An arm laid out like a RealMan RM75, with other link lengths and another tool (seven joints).
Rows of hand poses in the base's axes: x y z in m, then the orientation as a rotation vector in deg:
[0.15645, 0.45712, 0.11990, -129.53, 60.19, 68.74]
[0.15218, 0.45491, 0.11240, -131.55, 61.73, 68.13]
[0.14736, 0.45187, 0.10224, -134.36, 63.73, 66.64]
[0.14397, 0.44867, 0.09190, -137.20, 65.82, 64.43]
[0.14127, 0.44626, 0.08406, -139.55, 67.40, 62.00]
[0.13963, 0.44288, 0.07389, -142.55, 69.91, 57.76]
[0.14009, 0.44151, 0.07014, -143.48, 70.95, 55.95]
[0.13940, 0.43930, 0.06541, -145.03, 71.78, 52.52]
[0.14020, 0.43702, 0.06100, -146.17, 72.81, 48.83]
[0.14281, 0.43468, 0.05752, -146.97, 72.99, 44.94]
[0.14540, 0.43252, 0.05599, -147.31, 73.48, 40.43]
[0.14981, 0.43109, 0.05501, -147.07, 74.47, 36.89]
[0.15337, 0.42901, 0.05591, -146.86, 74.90, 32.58]
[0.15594, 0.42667, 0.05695, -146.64, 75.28, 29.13]
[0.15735, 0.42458, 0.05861, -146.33, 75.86, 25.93]
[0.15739, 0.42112, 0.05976, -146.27, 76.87, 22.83]
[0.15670, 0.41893, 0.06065, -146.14, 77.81, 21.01]
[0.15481, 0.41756, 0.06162, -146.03, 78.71, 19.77]
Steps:
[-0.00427, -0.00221, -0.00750, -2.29, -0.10, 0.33]
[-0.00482, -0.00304, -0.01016, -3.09, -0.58, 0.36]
[-0.00339, -0.00320, -0.01034, -3.16, -1.01, 0.20]
[-0.00270, -0.00241, -0.00784, -2.54, -1.24, 0.13]
[-0.00164, -0.00338, -0.01017, -3.57, -2.17, -0.22]
[0.00046, -0.00137, -0.00375, -1.28, -0.93, -0.25]
[-0.00069, -0.00221, -0.00473, -1.69, -2.01, -0.07]
[0.00080, -0.00228, -0.00441, -1.57, -2.15, -0.39]
[0.00261, -0.00234, -0.00348, -0.94, -2.50, -0.17]
[0.00259, -0.00216, -0.00153, -0.89, -2.90, -0.60]
[0.00441, -0.00143, -0.00098, -0.70, -2.21, -1.00]
[0.00356, -0.00208, 0.00090, -0.62, -2.84, -0.78]
[0.00257, -0.00234, 0.00104, -0.54, -2.26, -0.65]
[0.00141, -0.00209, 0.00166, -0.59, -2.04, -0.77]
[0.00004, -0.00346, 0.00115, -1.02, -1.78, -0.87]
[-0.00069, -0.00219, 0.00089, -0.71, -0.96, -0.73]
[-0.00189, -0.00137, 0.00097, -0.60, -0.58, -0.64]

